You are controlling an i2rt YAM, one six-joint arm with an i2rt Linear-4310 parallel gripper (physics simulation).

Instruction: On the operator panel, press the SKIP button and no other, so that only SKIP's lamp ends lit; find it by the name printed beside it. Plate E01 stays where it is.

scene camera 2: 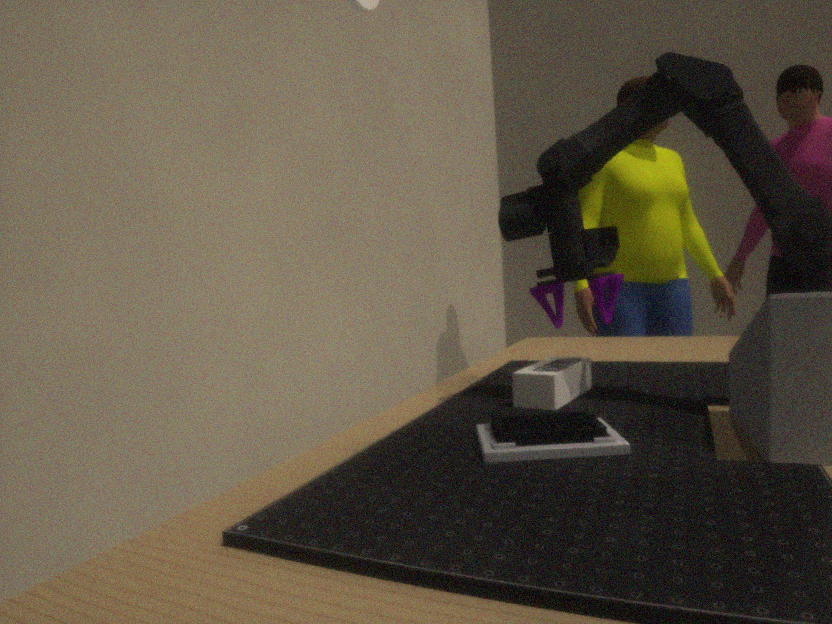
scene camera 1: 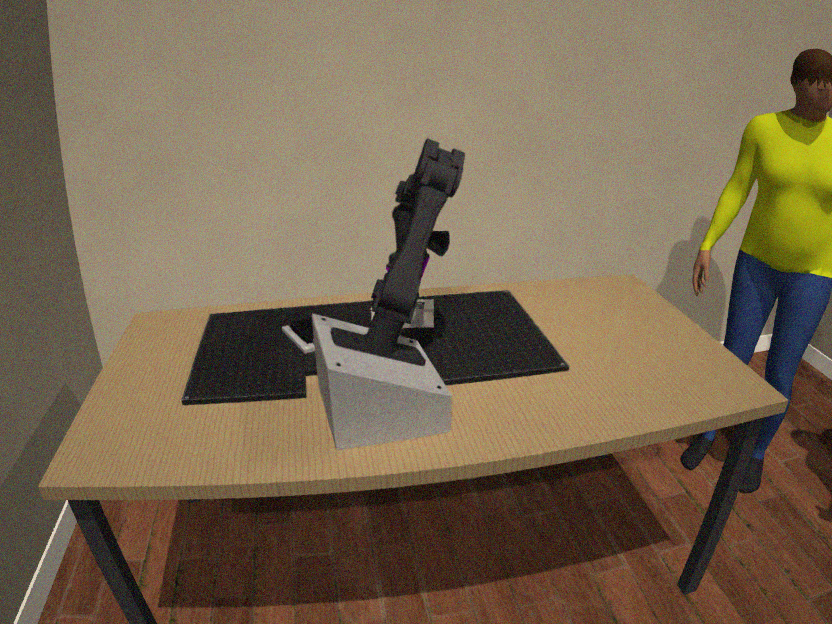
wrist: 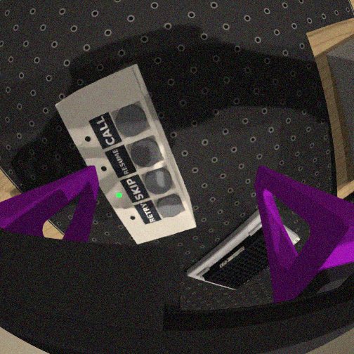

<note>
The pictures show: my gripper and a white operator panel.
My gripper is seen too in the wrist view.
</note>
